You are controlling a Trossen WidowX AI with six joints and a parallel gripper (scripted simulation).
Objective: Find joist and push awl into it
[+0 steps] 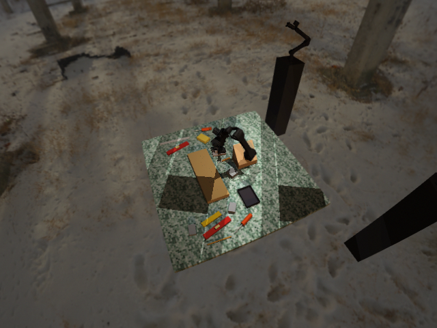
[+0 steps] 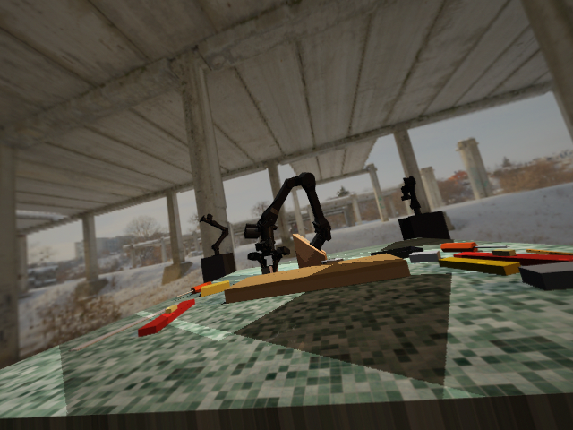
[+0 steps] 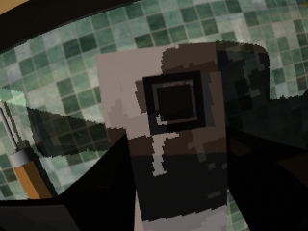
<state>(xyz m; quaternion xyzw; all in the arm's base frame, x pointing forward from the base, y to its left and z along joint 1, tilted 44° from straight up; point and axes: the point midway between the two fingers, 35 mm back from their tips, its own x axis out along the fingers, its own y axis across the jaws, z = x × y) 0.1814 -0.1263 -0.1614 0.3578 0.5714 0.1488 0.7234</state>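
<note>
My gripper tip is now 11 cm to the right of the orange-handled awl and 2 cm above it. The rest, counted from my gripper tip: yellow block (22 cm to the right, 5 cm ahead, 1 cm below); then stud finder (2 cm above); then black tray (52 cm to the left, 3 cm behind, 1 cm below).
</note>
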